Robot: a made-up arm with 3 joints. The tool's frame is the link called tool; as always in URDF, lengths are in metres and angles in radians.
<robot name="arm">
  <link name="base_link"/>
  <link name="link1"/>
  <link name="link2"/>
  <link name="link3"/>
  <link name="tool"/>
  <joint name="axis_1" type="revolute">
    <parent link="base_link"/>
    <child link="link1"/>
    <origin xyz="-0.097 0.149 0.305" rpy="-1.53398 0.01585 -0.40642"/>
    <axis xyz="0 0 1"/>
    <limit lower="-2.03" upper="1.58" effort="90" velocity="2.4"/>
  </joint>
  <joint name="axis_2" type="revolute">
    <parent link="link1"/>
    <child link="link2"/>
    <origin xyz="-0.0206 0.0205 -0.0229" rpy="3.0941 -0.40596 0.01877"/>
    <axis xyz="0 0 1"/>
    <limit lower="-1.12" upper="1.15" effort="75" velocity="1.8"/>
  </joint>
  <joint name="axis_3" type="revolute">
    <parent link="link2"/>
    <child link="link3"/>
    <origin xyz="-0.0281 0.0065 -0.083" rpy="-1.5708 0 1.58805"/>
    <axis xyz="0 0 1"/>
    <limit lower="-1.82" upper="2.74" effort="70" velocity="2.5"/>
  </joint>
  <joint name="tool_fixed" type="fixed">
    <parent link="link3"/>
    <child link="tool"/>
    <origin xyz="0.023 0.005 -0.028" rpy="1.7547 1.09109 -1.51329"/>
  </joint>
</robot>
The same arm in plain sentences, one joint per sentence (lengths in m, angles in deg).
The arm has three revolute joints in a row. What follows holds with every joint at zero, and every direction is one of the base frame's. Joint 1 sits 0.097 m along -x and 0.149 m along +y and 0.305 m along +z from the base frame's origin and turns about the direction (0.395595, 0.917688, 0.0368), from -116.31 to 90.53 deg. Joint 2 sits 0.028 m along -x and 0.0121 m along -y and 0.021 m along -z from joint 1 and turns about -y, from -64.17 to 65.89 deg. Joint 3 sits 0.028 m along -x and 0.083 m along +y and 0.007 m along +z from joint 2 and turns about -x, from -104.28 to 156.99 deg. The tool frame, which is the frame that the pose is given for, sits 0.028 m along +x and 0.005 m along +y and 0.023 m along +z from joint 3; its axes are the base frame's turned by roll -172.39, pitch -1.52 and yaw -27.45 deg (as in URDF: about the fixed x, then y, then z).
